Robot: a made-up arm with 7 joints.
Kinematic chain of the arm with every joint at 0, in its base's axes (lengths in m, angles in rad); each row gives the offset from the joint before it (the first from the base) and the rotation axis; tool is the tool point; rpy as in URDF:
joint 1: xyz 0 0 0.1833 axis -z
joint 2: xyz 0 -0.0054 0.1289 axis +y
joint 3: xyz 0 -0.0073 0.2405 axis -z
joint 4: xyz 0 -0.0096 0.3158 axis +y
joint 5: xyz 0 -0.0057 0.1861 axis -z
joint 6: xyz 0 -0.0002 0.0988 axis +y
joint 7: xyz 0 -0.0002 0.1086 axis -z
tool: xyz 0 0 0 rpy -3.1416 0 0
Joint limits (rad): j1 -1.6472..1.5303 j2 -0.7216..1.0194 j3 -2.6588..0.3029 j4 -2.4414..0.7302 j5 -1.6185..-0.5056 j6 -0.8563..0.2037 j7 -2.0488..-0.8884
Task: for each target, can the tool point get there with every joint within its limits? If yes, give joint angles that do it. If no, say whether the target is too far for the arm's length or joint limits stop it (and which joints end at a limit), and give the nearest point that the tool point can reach.
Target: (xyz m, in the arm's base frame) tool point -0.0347 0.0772 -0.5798
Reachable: no: joint limits stop it (at a limit: joint 1, joint 2, joint 3, joint 4) | nearest point 0.0453 0.3486 0.2423 | short by 0.869 m
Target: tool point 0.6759 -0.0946 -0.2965
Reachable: no: joint limits stop it (at a limit: joint 2, joint 3) | nearest point 0.5511 -0.0771 0.2384 | short by 0.550 m
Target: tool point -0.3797 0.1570 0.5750
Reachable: yes | joints 1.1007 -0.3160 -0.8037 -2.1102 -0.6079 -0.1040 -1.0044
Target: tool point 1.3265 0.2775 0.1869
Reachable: no: too far | nearest point 0.8083 0.1691 0.4495 | short by 0.591 m
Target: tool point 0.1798 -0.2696 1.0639
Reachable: yes | joints -0.4203 0.3013 -1.0188 -1.1053 -0.6750 0.0098 -1.2324
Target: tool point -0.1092 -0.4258 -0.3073
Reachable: no: joint limits stop it (at a limit: joint 1, joint 2, joint 3) | nearest point -0.0916 -0.4419 0.2275 | short by 0.535 m
